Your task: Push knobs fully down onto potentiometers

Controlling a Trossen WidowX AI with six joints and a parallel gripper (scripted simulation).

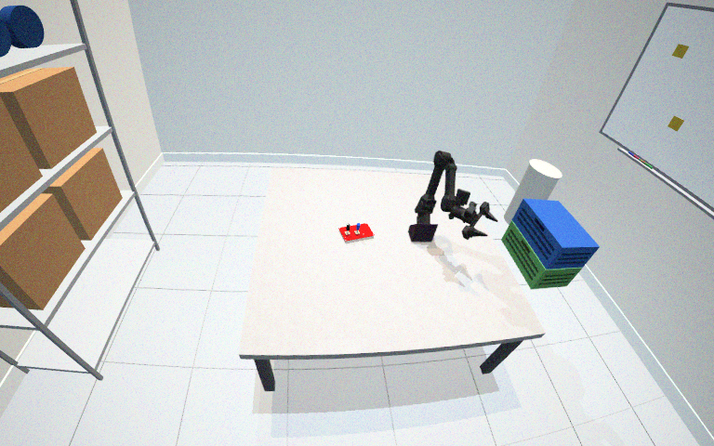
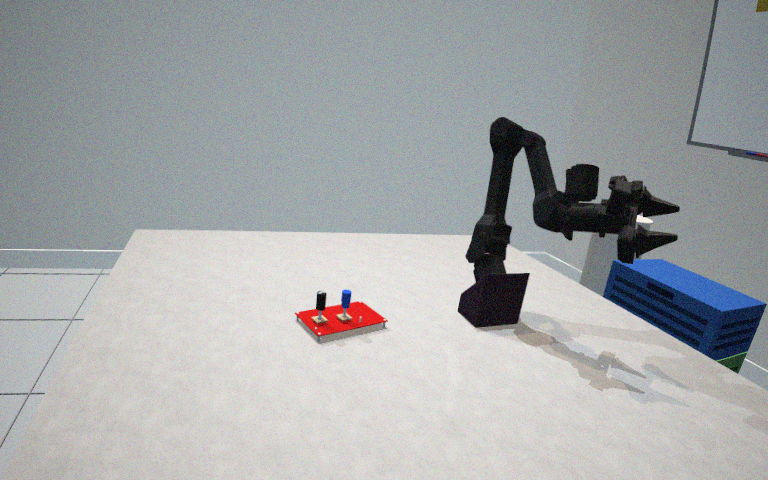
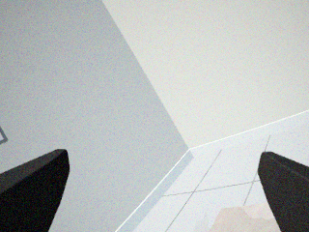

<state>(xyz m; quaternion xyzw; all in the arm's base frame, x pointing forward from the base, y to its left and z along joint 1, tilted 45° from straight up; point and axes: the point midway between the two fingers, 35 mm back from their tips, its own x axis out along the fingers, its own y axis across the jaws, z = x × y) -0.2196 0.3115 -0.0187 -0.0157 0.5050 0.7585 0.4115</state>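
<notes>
Right now the blue knob is 560 mm ahead of my gripper tip, 200 mm to the right of it and 250 mm below it. Also, from my gripper tip: black knob 610 mm ahead, 190 mm to the right, 250 mm below.
</notes>
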